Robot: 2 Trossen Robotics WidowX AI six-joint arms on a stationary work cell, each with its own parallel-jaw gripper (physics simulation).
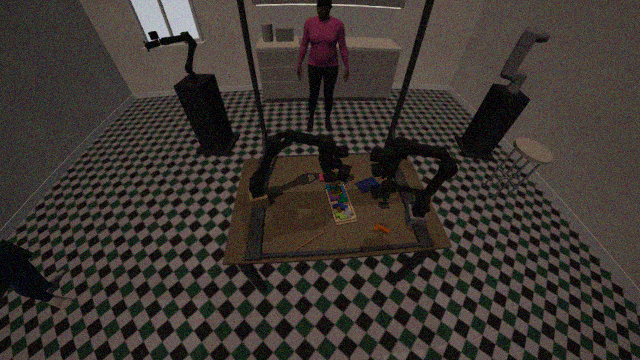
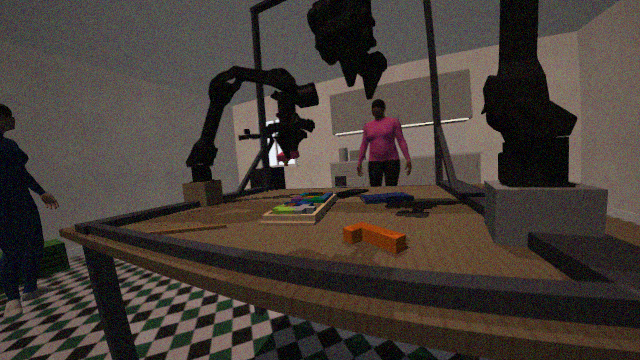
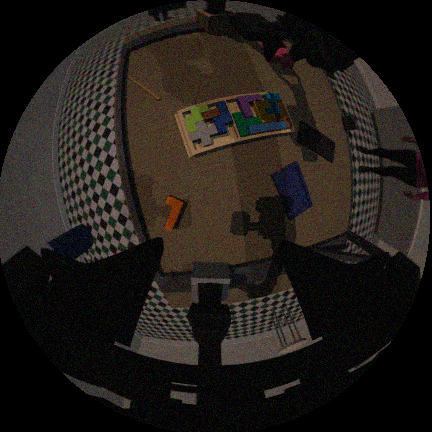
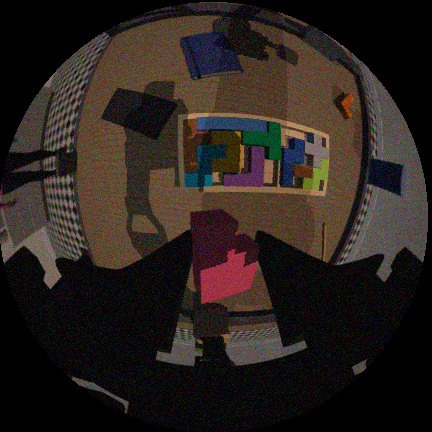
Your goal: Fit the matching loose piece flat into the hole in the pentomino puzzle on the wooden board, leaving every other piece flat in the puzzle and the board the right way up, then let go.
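Pixels of known places: left gripper, between the fingertips: (image 2: 361,93) (image 3: 223,245); right gripper, between the fingertips: (image 2: 291,158) (image 3: 277,61) (image 4: 224,236); left arm's base, origin of its link: (image 1: 418,212) (image 2: 532,184) (image 3: 209,291); right arm's base, origin of its link: (image 1: 257,192) (image 2: 202,181) (image 4: 212,339).
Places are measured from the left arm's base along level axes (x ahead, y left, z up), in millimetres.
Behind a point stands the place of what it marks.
Note:
The wooden board (image 1: 345,222) @[z -68, x 399, y 85 mm] (image 2: 290,218) @[z -62, x 390, y 73 mm] (image 3: 220,148) (image 4: 260,190) @[z -55, x 506, y -40 mm] lies flat, coloured pieces showing upward in two sections. Bare wood shows around the purple piece (image 4: 257,167) @[z -47, x 475, y -63 mm] and between pieces in the other section. My right gripper (image 2: 289,151) @[z 74, x 537, y -102 mm] (image 4: 224,236) @[z 74, x 537, y -102 mm] is shut on a pink-red piece (image 1: 322,177) @[z 93, x 558, y -86 mm] (image 2: 287,160) @[z 69, x 538, y -84 mm] (image 3: 282,51) @[z 98, x 549, y -106 mm] (image 4: 227,282) @[z 94, x 560, y -92 mm], above the table beside the board; its full shape is partly hidden by the fingers. An orange angled piece (image 1: 381,229) @[z -56, x 199, y 106 mm] (image 2: 377,237) @[z -59, x 189, y 111 mm] (image 3: 173,212) @[z -52, x 202, y 96 mm] (image 4: 346,106) @[z -51, x 222, y 92 mm] lies on the table. My left gripper (image 2: 360,90) @[z 180, x 245, y -4 mm] (image 3: 223,245) @[z 180, x 245, y -4 mm] is open and empty, high above the table.
A blue book (image 1: 367,184) @[z -61, x 277, y -212 mm] (image 2: 387,198) @[z -61, x 256, y -175 mm] (image 3: 292,190) @[z -61, x 274, y -209 mm] (image 4: 212,55) @[z -61, x 292, y -201 mm] and a black flat slab (image 3: 316,141) @[z -64, x 432, y -291 mm] (image 4: 140,112) @[z -64, x 441, y -278 mm] lie near the board. A thin stick (image 1: 310,241) @[z -67, x 573, y 228 mm] (image 2: 187,229) @[z -67, x 562, y 215 mm] (image 3: 145,88) @[z -66, x 557, y 205 mm] (image 4: 324,242) @[z -65, x 548, y 195 mm] lies on the other side. Dark rails edge the table.

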